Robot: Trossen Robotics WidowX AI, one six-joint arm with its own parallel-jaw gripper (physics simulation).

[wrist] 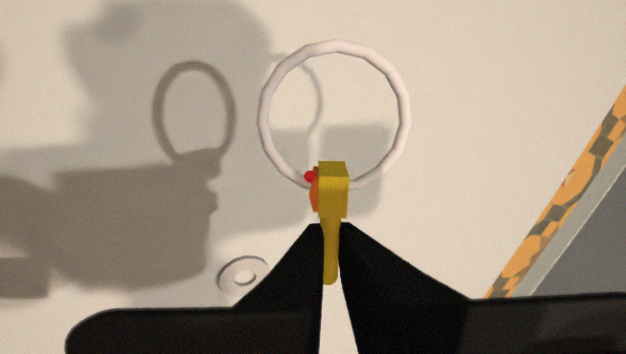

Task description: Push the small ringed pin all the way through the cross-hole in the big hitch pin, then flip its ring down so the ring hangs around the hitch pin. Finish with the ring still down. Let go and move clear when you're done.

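Frame: origin at the arm's base, x ahead, y left, z up, level; centimetres.
Where they show: gripper, between the fingertips: (328, 234).
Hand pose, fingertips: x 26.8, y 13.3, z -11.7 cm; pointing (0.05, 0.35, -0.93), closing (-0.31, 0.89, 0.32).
Things, the pixels of their top centre, and the offset from my fingertips. Level surfaces: height alone.
- small ringed pin, centre of its top: (344, 194) dx -2.2, dy -0.8, dz +1.0 cm
- flat grey washer, centre of its top: (245, 278) dx +7.4, dy -0.3, dz -5.6 cm
- pale table top, height of its surface: dz -5.9 cm
The small ringed pin (332, 195) has a yellow block head and a yellow shank, with an orange piece and a red dot on the head's left side. My gripper (328, 234) is shut on this pin, with the shank between the black fingertips. Its pale ring (404, 117) stands up beyond the head, away from the fingers. The shank's rounded end shows below the fingertips. The big hitch pin and its cross-hole do not show in this view.
A flat grey washer (227, 280) lies on the pale table top (475, 65), left of the fingertips and partly hidden by the left finger. An orange and dark patterned strip (575, 182) runs along the right edge, with a grey area beyond it. Broad shadows fall on the left.
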